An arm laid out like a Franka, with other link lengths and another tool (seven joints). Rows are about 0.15 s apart.
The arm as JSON. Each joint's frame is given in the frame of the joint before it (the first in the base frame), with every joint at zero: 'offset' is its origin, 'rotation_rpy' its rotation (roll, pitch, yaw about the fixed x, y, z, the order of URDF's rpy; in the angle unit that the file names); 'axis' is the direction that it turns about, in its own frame. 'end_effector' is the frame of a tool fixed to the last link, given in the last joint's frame.
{
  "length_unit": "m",
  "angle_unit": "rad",
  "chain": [
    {
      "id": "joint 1",
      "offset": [
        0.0,
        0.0,
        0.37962
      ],
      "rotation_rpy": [
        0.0,
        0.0,
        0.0
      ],
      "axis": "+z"
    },
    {
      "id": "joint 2",
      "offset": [
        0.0,
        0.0,
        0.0
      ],
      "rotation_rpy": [
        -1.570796,
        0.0,
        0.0
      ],
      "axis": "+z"
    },
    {
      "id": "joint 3",
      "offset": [
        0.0,
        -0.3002,
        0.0
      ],
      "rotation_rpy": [
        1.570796,
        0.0,
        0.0
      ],
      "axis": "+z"
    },
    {
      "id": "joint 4",
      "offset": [
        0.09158,
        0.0,
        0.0
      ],
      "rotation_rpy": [
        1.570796,
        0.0,
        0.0
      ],
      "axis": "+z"
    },
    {
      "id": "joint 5",
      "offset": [
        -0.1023,
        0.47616,
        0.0
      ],
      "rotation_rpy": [
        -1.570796,
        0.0,
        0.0
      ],
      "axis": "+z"
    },
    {
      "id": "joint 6",
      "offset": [
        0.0,
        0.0,
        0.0
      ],
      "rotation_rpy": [
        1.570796,
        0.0,
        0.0
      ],
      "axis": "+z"
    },
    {
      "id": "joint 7",
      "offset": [
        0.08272,
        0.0,
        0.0
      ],
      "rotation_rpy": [
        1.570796,
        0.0,
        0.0
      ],
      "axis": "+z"
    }
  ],
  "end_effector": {
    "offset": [
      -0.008,
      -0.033,
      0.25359
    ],
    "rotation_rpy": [
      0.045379,
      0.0,
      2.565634
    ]
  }
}
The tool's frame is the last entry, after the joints.
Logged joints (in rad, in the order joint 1, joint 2, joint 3, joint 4, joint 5, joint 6, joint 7), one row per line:
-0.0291 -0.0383 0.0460 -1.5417 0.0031 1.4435 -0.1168
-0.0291 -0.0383 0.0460 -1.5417 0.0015 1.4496 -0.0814
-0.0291 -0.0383 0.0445 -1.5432 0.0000 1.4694 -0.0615
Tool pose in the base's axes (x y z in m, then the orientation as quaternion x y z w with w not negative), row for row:
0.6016 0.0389 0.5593 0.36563 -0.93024 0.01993 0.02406
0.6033 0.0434 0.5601 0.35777 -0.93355 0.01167 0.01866
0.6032 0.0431 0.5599 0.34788 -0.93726 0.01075 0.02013
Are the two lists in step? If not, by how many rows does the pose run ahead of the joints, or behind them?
The pose runs 2 rows behind the joints: the pose in row i belongs to the joints in row i - 2.
